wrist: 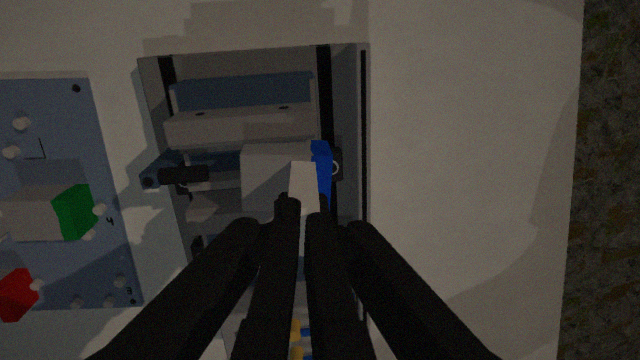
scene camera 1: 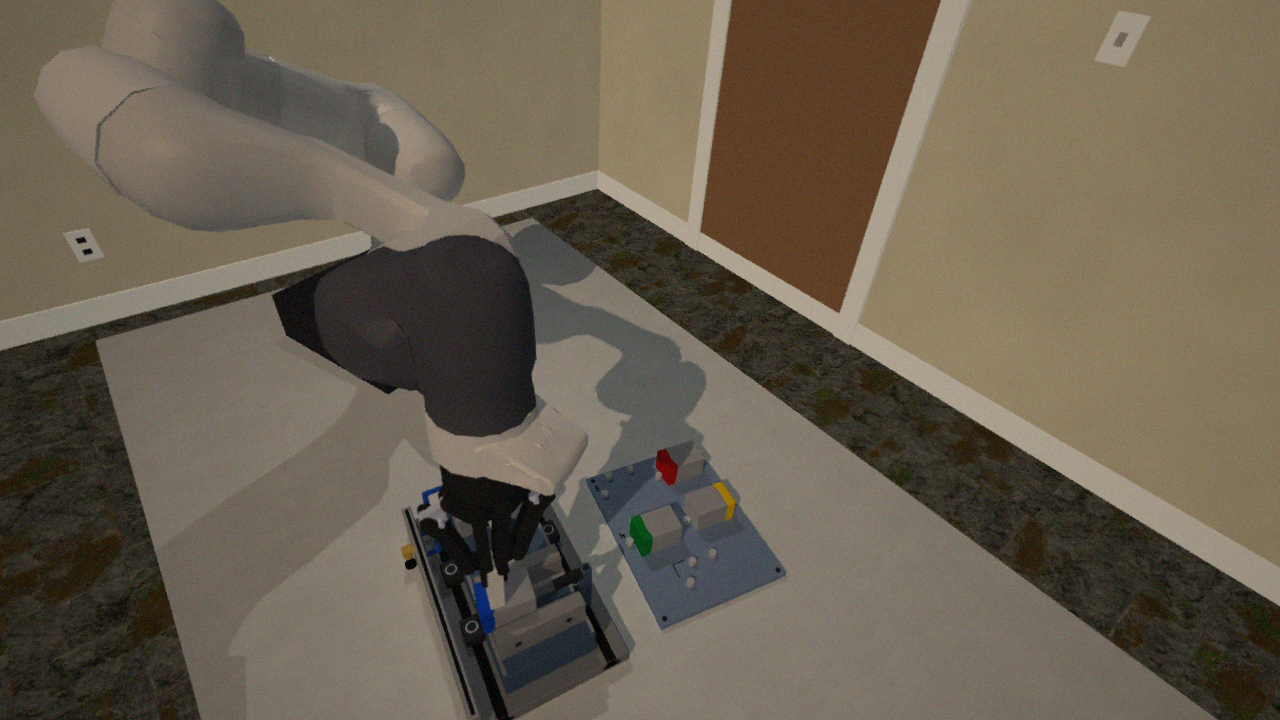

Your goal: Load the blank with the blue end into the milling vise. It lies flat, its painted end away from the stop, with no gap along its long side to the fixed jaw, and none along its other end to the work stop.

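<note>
The blank with the blue end (scene camera 1: 512,597) (wrist: 265,175) lies flat in the milling vise (scene camera 1: 615,637) (wrist: 352,120), beside the grey jaw with two small holes (scene camera 1: 541,632) (wrist: 240,127). Any thin gap along that long side is hard to tell. Its blue end points away from the black work stop (scene camera 1: 567,579) (wrist: 183,174). In the wrist view a gap shows between its plain end and the stop. My gripper (scene camera 1: 497,574) (wrist: 302,180) is shut and empty. Its pale fingertips are at the blank near the blue end and hide part of it; contact is unclear.
A blue-grey board (scene camera 1: 733,565) (wrist: 50,112) lies beside the vise, with small pegs. It holds a green-ended blank (scene camera 1: 660,528) (wrist: 32,215), a red-ended blank (scene camera 1: 666,466) (wrist: 17,295) and a yellow-ended blank (scene camera 1: 707,507). A yellow part (scene camera 1: 408,552) shows at the vise's outer side.
</note>
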